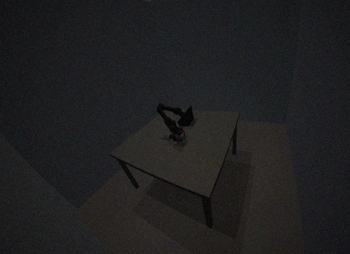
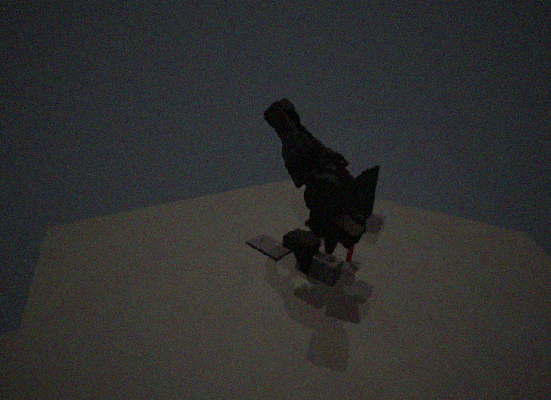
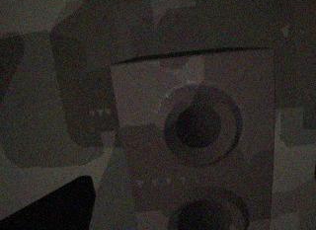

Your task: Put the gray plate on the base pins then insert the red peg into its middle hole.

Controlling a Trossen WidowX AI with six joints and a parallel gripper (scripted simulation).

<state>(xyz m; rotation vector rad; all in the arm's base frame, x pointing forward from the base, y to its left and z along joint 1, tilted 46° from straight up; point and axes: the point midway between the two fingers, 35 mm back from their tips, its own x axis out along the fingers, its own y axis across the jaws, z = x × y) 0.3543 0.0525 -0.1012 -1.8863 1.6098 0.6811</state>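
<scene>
Right now my gripper tip is 1 cm below the gray plate. The rest, counted from my gripper tip: red peg (11 cm behind, 3 cm to the left, 1 cm above); base (16 cm to the right, 2 cm below).
</scene>
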